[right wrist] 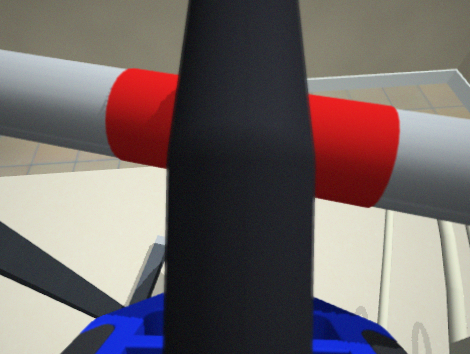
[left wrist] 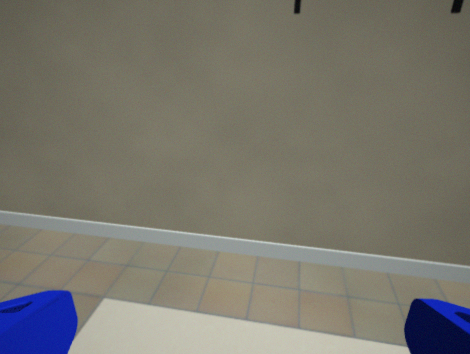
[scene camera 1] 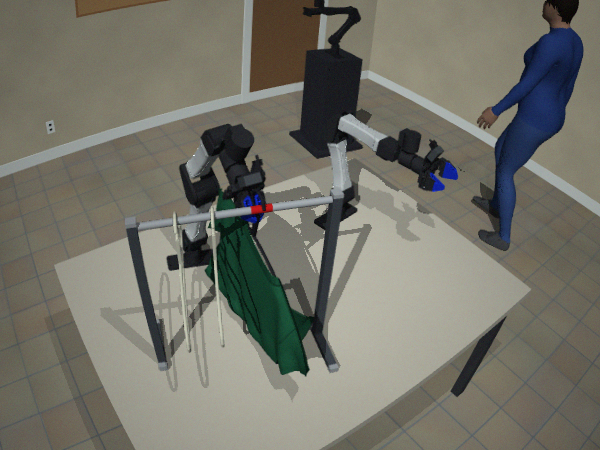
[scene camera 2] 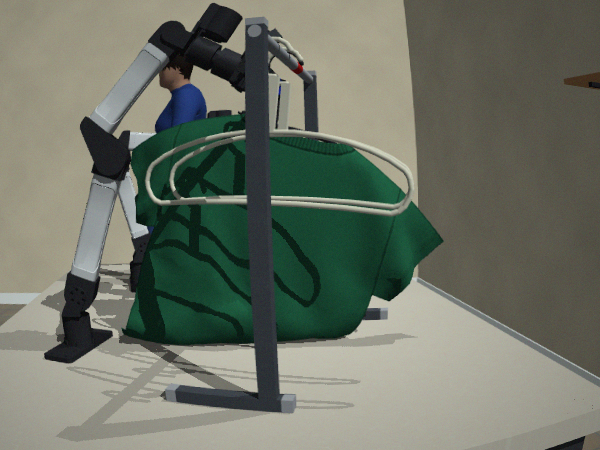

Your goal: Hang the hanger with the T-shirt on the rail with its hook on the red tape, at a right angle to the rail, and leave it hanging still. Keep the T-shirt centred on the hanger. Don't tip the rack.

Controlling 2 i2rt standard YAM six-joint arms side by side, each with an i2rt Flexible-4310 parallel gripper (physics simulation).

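The green T-shirt hangs low under the rail, its lower edge near the table. My right gripper is shut on the black hanger, beside the red tape. In the right wrist view the hanger's black upper part stands in front of the tape. Whether its hook rests on the rail is hidden, as are most of the hanger's arms. My left gripper is open and empty, away from the rack.
The rack's dark posts stand upright on the table. Two cream hangers hang on the rail left of the tape, the nearer close to the T-shirt. A person and a dark pedestal stand beyond the table.
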